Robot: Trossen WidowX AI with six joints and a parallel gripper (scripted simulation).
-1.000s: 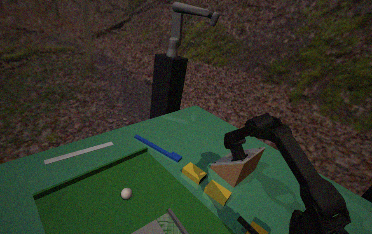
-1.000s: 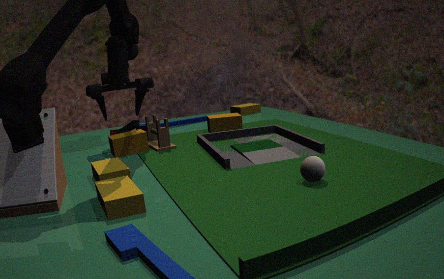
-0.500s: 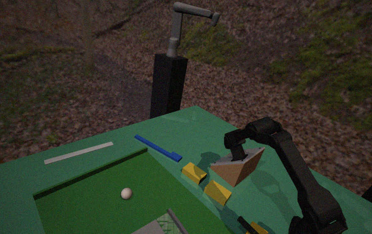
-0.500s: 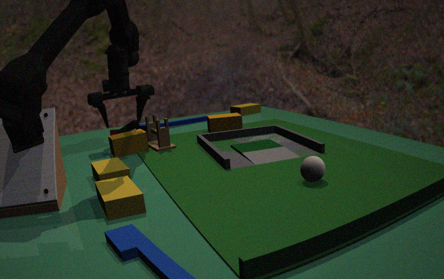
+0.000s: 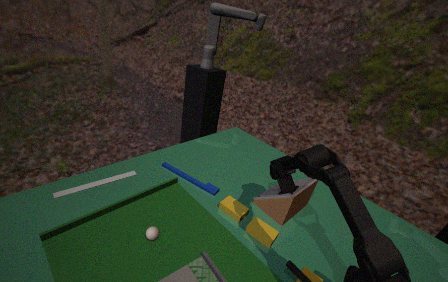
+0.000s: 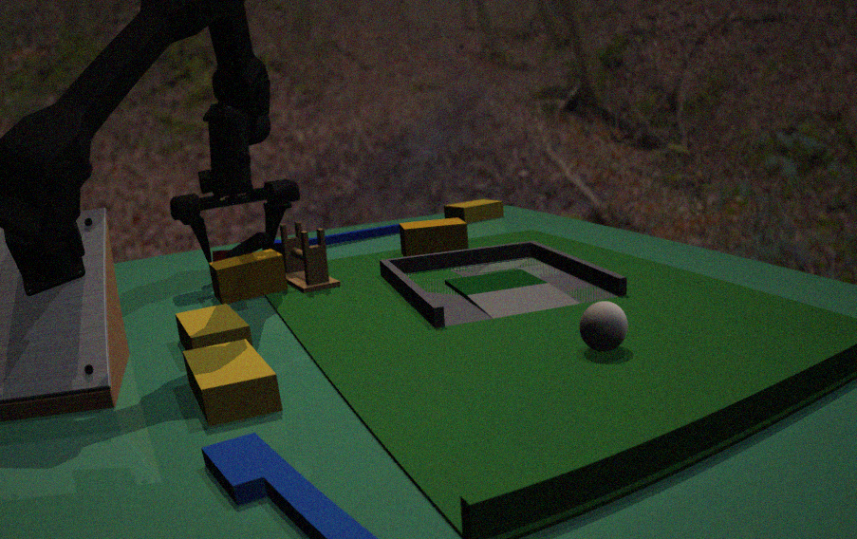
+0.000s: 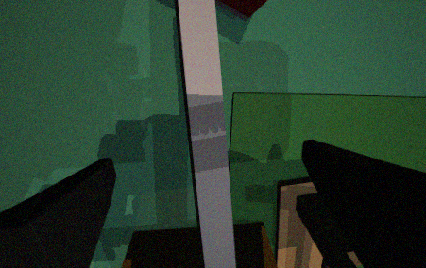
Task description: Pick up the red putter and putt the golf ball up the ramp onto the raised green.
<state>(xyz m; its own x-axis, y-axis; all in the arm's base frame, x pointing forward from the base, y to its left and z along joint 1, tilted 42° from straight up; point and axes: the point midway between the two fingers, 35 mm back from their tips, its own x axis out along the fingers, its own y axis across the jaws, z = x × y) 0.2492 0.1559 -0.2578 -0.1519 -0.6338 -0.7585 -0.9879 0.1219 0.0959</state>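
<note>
The red putter is 20 mm to the right of my gripper tip and 10 mm above it. The rest, counted from my gripper tip: white golf ball 170 mm ahead, 540 mm to the right, 10 mm below; then wooden putter stand 70 mm ahead, 100 mm to the right; then dark green putting mat 210 mm ahead, 370 mm to the right, 30 mm below.
</note>
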